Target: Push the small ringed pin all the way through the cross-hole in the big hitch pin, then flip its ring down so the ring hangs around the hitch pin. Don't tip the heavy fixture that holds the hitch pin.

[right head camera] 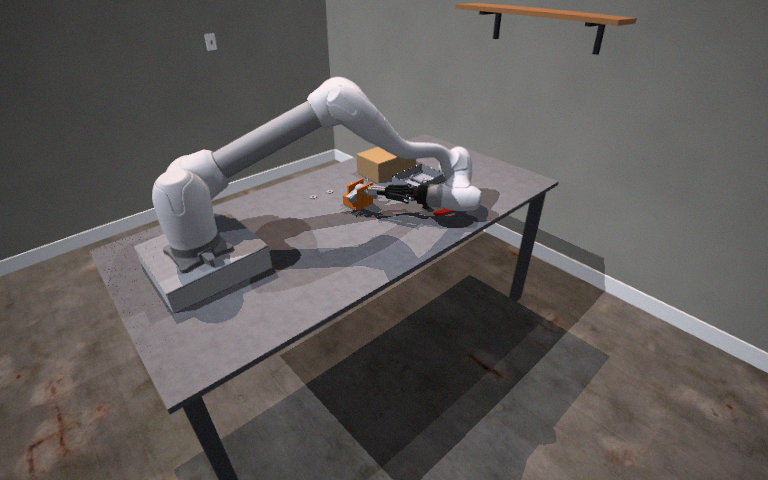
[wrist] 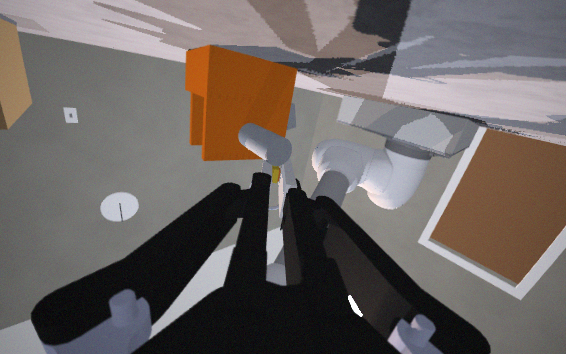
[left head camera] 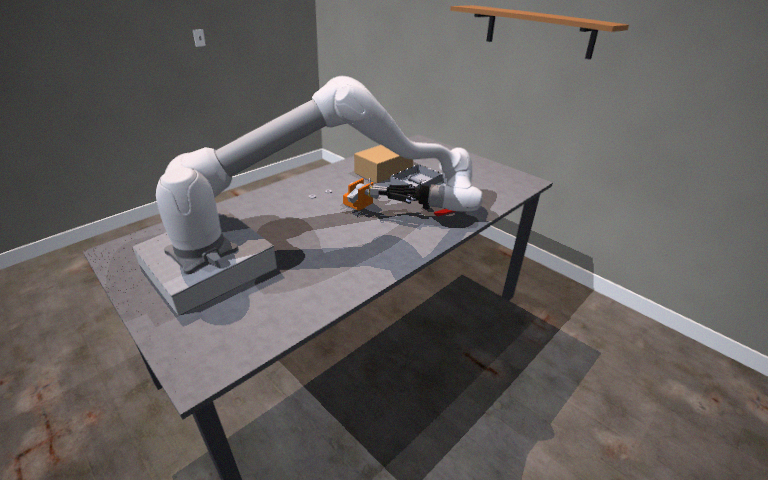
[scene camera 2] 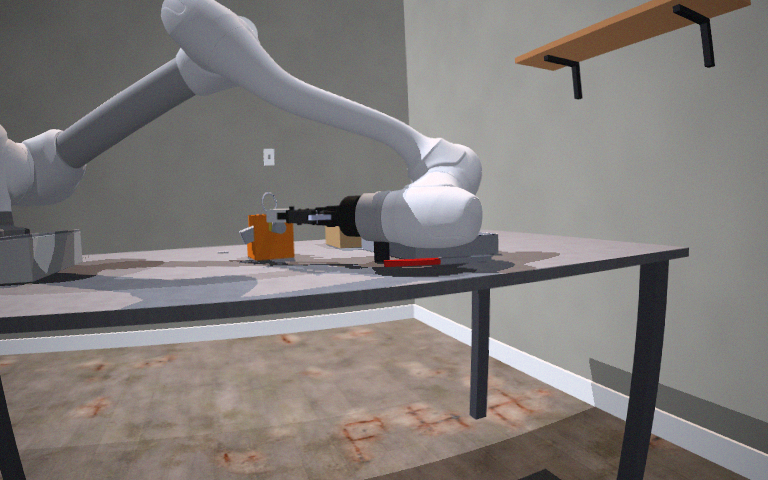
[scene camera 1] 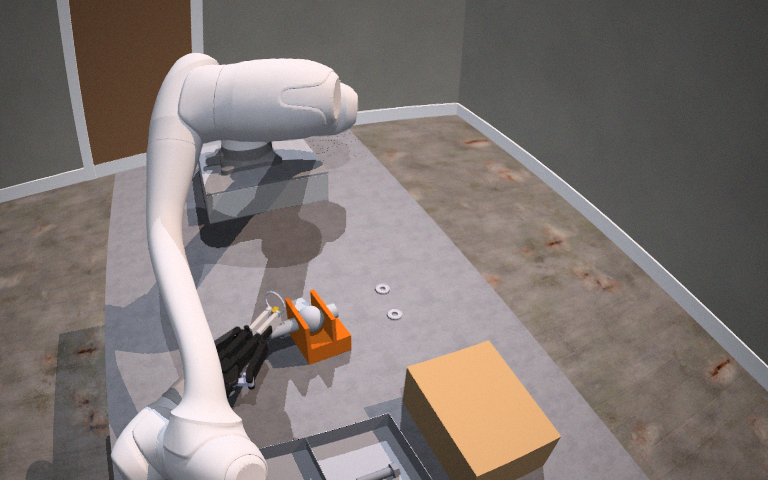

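Seen in the pictures: gripper, fingertip midpoint: (right head camera: 369, 190) (wrist: 275, 169) (left head camera: 370, 190) (scene camera 2: 270, 215) (scene camera 1: 275, 314); arm's base, origin of the base link: (right head camera: 198, 250) (wrist: 413, 136) (left head camera: 201, 250) (scene camera 1: 246, 158).
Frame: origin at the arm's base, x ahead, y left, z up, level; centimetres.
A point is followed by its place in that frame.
Note:
The orange fixture (left head camera: 357, 202) {y -5.2, x 64.7, z -4.6 cm} (right head camera: 357, 202) {y -5.7, x 64.8, z -4.4 cm} (scene camera 1: 330, 348) {y -0.7, x 73.2, z -5.6 cm} (scene camera 2: 271, 246) {y -5.9, x 68.4, z -5.4 cm} (wrist: 245, 95) {y -5.7, x 70.2, z -4.8 cm} stands upright on the table. The big grey hitch pin (scene camera 1: 310, 318) {y -3.4, x 70.6, z 0.8 cm} (scene camera 2: 278, 227) {y -11.5, x 69.3, z -1.0 cm} (wrist: 265, 143) {y -10.8, x 70.9, z -1.7 cm} lies through it, one end sticking out toward my gripper (scene camera 1: 270, 318) {y -9.4, x 68.1, z 1.5 cm} (scene camera 2: 277, 215) {y -9.4, x 68.1, z 1.5 cm} (wrist: 275, 169) {y -9.4, x 68.1, z 1.5 cm}. The gripper is shut on the small ringed pin, whose yellow part (scene camera 1: 274, 309) {y -9.4, x 68.1, z 2.7 cm} (wrist: 275, 174) {y -9.9, x 68.4, z 1.7 cm} shows between the fingertips, at the hitch pin's protruding end. Its ring stands up above the fingertips in both scene views. How deep the small pin sits in the cross-hole is hidden.
A cardboard box (left head camera: 373, 161) {y 10.0, x 89.1, z 1.8 cm} (scene camera 1: 481, 401) {y 14.3, x 100.7, z 1.8 cm} and a grey divided tray (scene camera 1: 365, 423) {y -2.2, x 92.7, z -5.0 cm} holding a bolt (scene camera 1: 385, 471) {y -3.2, x 102.7, z -6.2 cm} stand near the fixture. Two washers (scene camera 1: 382, 289) {y 16.7, x 58.9, z -7.9 cm} (scene camera 1: 394, 314) {y 15.5, x 67.4, z -7.8 cm} lie beyond it. A red bar (left head camera: 443, 212) {y -32.4, x 87.9, z -7.2 cm} (scene camera 2: 412, 262) {y -33.2, x 89.3, z -7.5 cm} lies under the wrist.

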